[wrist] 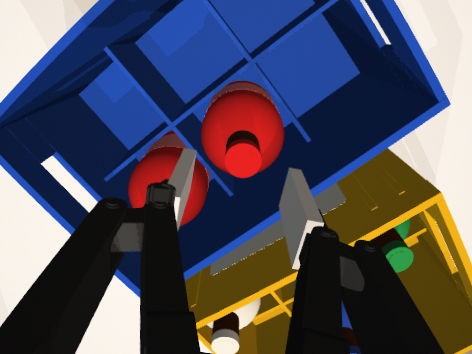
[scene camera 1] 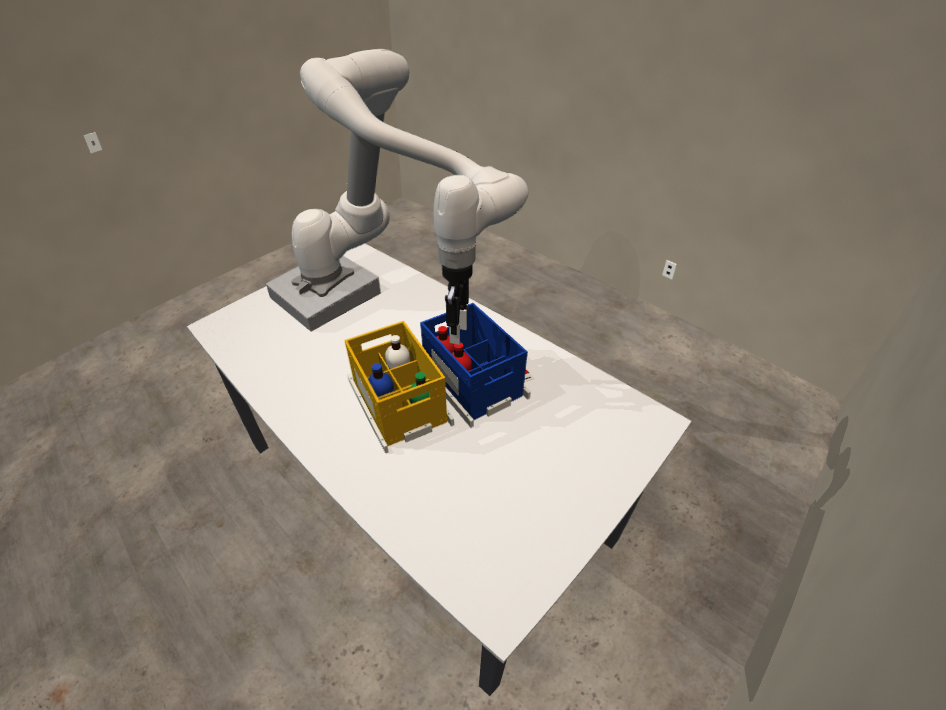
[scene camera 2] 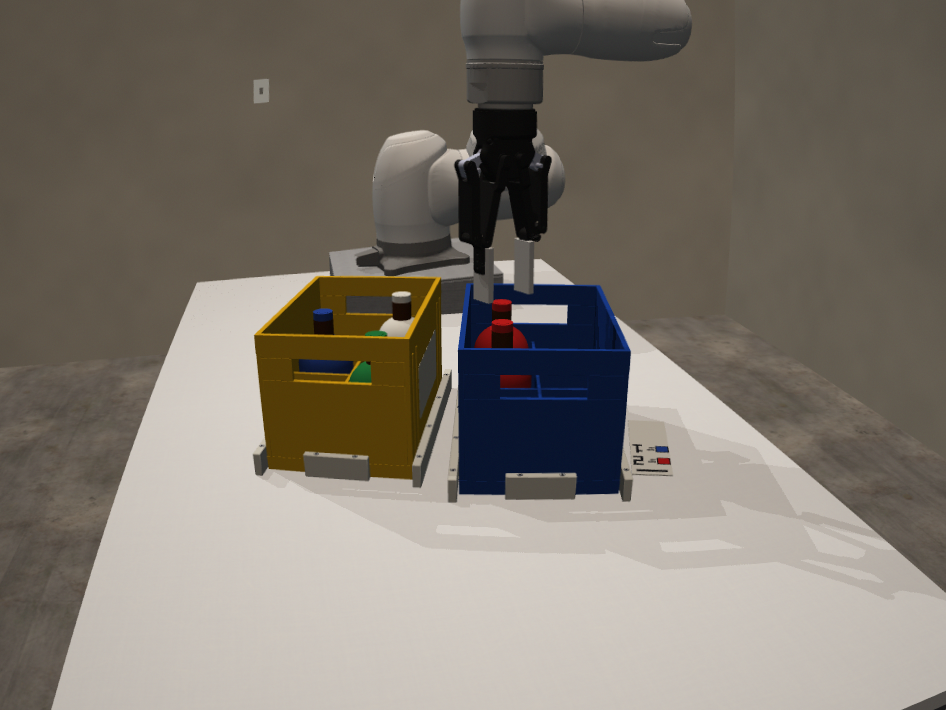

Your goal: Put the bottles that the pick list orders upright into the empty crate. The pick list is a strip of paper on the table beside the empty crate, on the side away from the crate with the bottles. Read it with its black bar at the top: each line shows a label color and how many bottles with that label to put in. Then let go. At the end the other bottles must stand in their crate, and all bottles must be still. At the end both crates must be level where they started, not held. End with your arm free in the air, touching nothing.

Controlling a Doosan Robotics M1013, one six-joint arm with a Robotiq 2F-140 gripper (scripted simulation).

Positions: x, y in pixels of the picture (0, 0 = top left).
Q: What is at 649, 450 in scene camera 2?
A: A pick list.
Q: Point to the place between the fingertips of my gripper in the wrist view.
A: At 239, 179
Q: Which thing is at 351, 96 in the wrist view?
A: A blue crate.
